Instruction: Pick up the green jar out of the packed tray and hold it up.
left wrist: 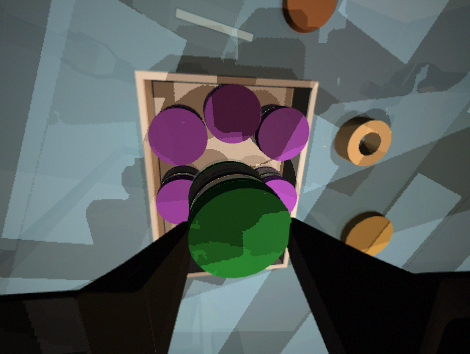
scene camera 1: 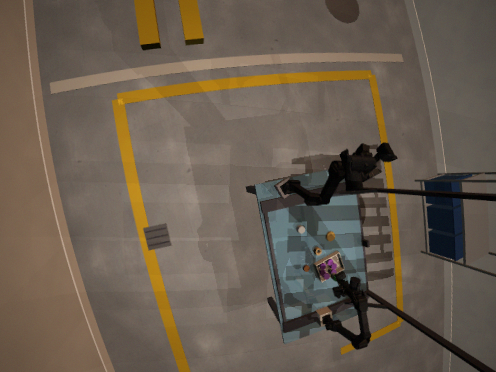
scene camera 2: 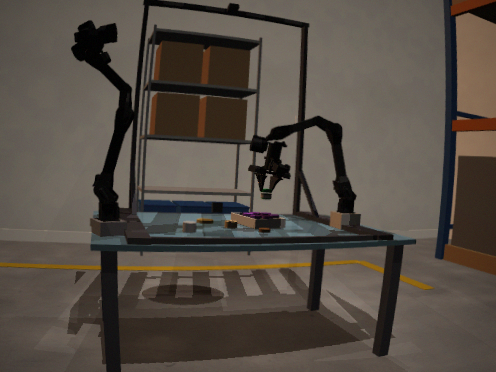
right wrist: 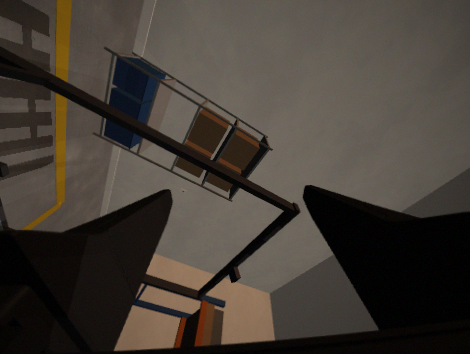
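Pixels of known places: left gripper, between the fingertips: (left wrist: 238, 227) (scene camera 2: 265, 192); right gripper, between the fingertips: (scene camera 1: 388, 164) (right wrist: 239, 193); left arm's base, origin of its link: (scene camera 1: 326, 319) (scene camera 2: 345, 212); right arm's base, origin of its link: (scene camera 1: 286, 188) (scene camera 2: 108, 219).
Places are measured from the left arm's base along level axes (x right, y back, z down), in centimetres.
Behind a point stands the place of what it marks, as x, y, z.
The green jar (scene camera 2: 266, 195) {3.5, -36.8, -6.3} (left wrist: 240, 235) {5.6, -36.1, -8.7} is held upright between the fingers of my left gripper (scene camera 2: 266, 189) {6.0, -36.3, -7.5} (left wrist: 238, 227) {6.0, -36.3, -7.5}, which is shut on it. In scene camera 2 the jar hangs above the tray (scene camera 1: 327, 258) (scene camera 2: 250, 222) {0.8, -44.0, 4.6} (left wrist: 200, 77) {-0.4, -33.4, 2.8}, with a gap below it. Several purple-lidded jars (scene camera 1: 327, 268) {8.5, -35.5, 5.9} (scene camera 2: 257, 215) {0.8, -41.1, 1.7} (left wrist: 232, 112) {1.5, -36.4, 1.9} stand in the tray; the green jar hides part of them in the left wrist view. My right gripper (right wrist: 239, 193) {2.3, -109.7, -61.2} is open and empty, raised high and well away from the tray.
A tan ring (scene camera 2: 230, 224) {-1.3, -52.9, 5.2} (left wrist: 356, 150) {2.0, -50.9, 4.2}, a yellow-orange disc (scene camera 1: 330, 236) {12.6, -60.4, 5.5} (scene camera 2: 204, 220) {11.7, -60.7, 5.7} (left wrist: 370, 235) {12.6, -60.1, 5.5}, an orange-brown disc (scene camera 1: 306, 268) {-9.2, -41.6, 5.5} (scene camera 2: 264, 230) {-11.0, -42.0, 5.9} (left wrist: 309, 12) {-8.0, -41.4, 5.5} and a white cylinder (scene camera 1: 301, 229) {-10.4, -71.4, 3.2} (scene camera 2: 189, 226) {-12.7, -71.5, 4.4} lie around the tray. A dark frame (scene camera 2: 303, 90) {40.6, -5.6, -58.9} rises behind the table.
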